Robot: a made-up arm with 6 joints. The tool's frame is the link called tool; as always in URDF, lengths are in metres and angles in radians. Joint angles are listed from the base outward. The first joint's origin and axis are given. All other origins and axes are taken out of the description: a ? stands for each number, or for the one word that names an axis. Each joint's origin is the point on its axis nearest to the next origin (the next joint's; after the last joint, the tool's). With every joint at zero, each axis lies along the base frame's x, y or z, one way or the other. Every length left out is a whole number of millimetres.
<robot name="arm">
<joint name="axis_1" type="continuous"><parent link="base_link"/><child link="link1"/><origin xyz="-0.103 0 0.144"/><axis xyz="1 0 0"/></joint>
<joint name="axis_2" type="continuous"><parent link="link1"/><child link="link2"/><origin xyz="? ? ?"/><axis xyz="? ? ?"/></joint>
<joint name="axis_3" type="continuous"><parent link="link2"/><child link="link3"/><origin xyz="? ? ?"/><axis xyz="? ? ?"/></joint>
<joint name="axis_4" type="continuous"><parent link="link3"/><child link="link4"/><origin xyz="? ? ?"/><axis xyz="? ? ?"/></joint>
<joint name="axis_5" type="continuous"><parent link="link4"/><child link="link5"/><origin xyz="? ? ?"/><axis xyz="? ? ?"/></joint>
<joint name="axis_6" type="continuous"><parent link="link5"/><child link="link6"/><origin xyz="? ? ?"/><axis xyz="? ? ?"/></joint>
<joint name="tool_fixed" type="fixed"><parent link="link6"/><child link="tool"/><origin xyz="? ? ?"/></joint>
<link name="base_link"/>
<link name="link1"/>
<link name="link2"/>
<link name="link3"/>
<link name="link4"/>
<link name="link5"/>
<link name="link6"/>
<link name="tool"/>
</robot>
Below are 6 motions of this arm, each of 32 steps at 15 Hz.
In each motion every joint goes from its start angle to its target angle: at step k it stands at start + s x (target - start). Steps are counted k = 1, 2, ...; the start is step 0. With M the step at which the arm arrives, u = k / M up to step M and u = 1 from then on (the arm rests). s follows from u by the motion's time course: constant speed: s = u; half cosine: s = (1 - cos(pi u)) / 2; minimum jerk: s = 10 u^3 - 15 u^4 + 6 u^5.
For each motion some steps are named. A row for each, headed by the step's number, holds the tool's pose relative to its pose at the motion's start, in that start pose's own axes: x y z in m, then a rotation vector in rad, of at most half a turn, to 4 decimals.
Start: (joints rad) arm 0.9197 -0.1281 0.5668 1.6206 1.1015 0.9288
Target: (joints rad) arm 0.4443 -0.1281 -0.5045 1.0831 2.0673 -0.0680
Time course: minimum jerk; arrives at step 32
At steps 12, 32:
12: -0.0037 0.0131 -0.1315 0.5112 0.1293 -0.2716
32: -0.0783 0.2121 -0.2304 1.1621 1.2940 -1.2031

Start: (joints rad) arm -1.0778 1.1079 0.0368 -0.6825 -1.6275 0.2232
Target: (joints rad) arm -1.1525 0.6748 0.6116 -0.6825 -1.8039 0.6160
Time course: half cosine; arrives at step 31
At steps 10, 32:
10: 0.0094 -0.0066 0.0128 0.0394 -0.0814 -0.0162
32: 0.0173 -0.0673 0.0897 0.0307 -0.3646 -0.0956

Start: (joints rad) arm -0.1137 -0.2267 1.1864 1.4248 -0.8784 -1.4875
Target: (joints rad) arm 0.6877 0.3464 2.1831 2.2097 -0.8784 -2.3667
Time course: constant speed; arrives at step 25
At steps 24, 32:
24: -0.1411 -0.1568 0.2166 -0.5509 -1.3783 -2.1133
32: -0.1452 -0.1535 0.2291 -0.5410 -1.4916 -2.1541

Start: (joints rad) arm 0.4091 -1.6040 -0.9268 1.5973 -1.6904 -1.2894
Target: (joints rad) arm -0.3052 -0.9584 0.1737 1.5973 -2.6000 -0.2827
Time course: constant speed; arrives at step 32
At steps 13, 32:
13: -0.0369 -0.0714 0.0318 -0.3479 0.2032 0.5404
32: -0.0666 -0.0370 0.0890 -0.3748 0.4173 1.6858

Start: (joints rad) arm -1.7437 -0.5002 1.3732 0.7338 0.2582 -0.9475
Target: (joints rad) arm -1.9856 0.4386 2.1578 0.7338 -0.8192 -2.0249
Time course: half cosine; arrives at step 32
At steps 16, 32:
16: -0.0920 -0.1071 0.0352 -0.2691 -0.6105 -1.0559
32: -0.1331 -0.1541 0.0274 -0.2594 -1.4259 -1.9923

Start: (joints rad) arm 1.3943 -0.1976 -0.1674 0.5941 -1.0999 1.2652
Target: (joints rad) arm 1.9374 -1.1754 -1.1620 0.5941 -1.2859 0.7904
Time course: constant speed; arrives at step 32
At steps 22, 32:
22: -0.3431 0.0883 0.1718 -0.2975 0.6186 -0.8520
32: -0.4112 0.1919 0.2787 -0.3584 1.0626 -1.0970

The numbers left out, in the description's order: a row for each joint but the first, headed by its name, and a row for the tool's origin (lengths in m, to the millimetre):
axis_2: xyz 0 0.065 -0.017, axis 0 1 0
axis_3: xyz 0.049 0 0.054, axis 1 0 0
axis_4: xyz 0 -0.193 -0.068, axis 0 -1 0
axis_5: xyz 0.198 0 0.039, axis 1 0 0
axis_6: xyz 0 -0.015 -0.076, axis 0 0 1
tool: xyz -0.007 -0.129 0

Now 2 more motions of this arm.
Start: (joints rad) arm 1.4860 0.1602 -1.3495 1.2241 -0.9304 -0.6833
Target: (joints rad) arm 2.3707 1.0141 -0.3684 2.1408 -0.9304 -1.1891
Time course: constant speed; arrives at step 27
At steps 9, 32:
9: -0.2321 -0.0085 -0.0563 0.1080 0.4856 -0.7035
32: -0.4839 0.1365 0.1885 -0.4618 1.4824 -1.8293

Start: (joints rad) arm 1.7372 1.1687 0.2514 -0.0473 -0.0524 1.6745
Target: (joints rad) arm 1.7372 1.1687 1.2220 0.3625 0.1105 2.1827
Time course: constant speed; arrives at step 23
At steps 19, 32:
19: 0.1133 0.0041 0.0151 -0.5987 -0.7899 0.2909
32: 0.1221 0.0147 0.0234 -0.7591 -0.9219 0.3023

